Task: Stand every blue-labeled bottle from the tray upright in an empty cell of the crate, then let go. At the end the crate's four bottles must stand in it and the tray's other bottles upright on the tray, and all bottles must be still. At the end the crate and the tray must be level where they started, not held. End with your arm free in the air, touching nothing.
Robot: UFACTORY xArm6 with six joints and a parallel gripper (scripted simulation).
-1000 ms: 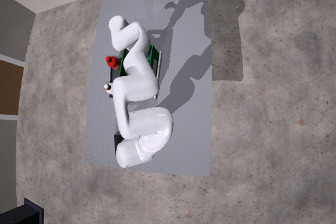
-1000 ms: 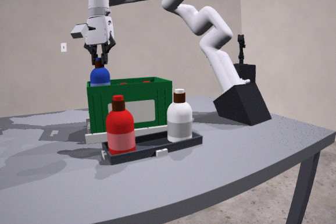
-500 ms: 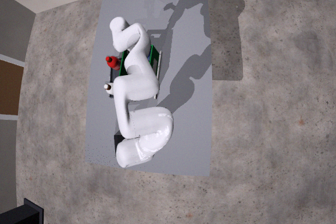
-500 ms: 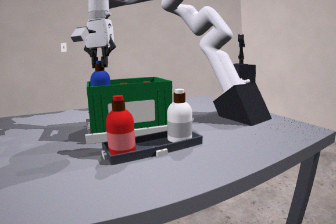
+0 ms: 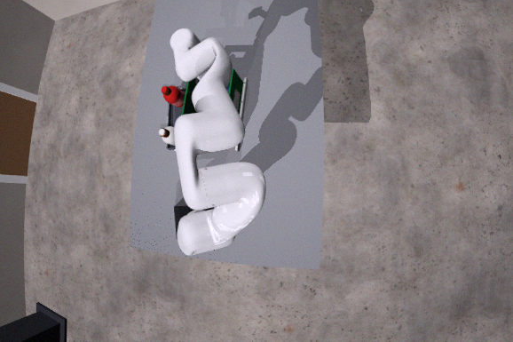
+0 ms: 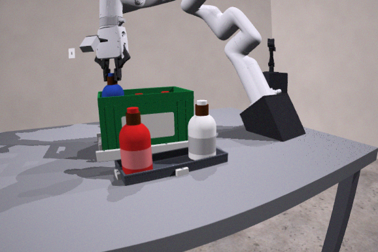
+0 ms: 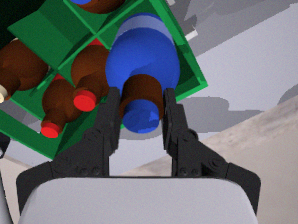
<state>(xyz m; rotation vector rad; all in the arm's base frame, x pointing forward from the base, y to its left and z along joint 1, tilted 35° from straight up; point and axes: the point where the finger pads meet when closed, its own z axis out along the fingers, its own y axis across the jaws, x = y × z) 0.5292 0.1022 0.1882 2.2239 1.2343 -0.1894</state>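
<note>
Right now my hand is 70 mm above the blue-labeled bottle. Also, from my hand: red bottle: 250 mm to the left, 150 mm below, 40 mm behind; then white bottle: 220 mm to the left, 220 mm behind, 150 mm below; then green crate: 150 mm below, 90 mm behind, 40 mm to the left.
</note>
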